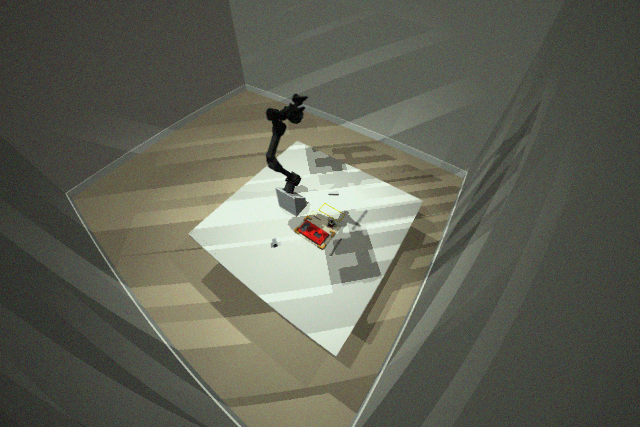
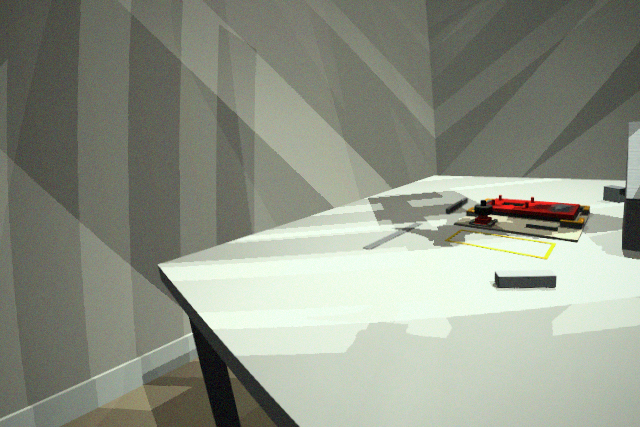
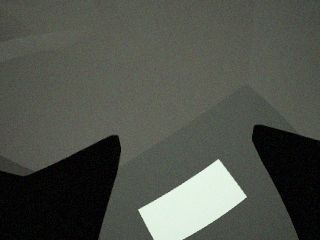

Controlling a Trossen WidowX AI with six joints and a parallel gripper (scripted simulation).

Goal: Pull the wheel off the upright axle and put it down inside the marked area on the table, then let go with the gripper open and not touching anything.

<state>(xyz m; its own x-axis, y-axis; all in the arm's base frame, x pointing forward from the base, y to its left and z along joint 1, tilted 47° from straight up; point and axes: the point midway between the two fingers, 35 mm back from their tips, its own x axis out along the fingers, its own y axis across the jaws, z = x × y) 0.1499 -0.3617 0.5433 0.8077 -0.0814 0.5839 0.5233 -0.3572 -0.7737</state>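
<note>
Right now the wheel is 800 mm below my gripper tip, 280 mm ahead of it and 70 mm to the right of it. Also, from my gripper tip: thin dark bar 840 mm below, 400 mm ahead, 110 mm to the left.
</note>
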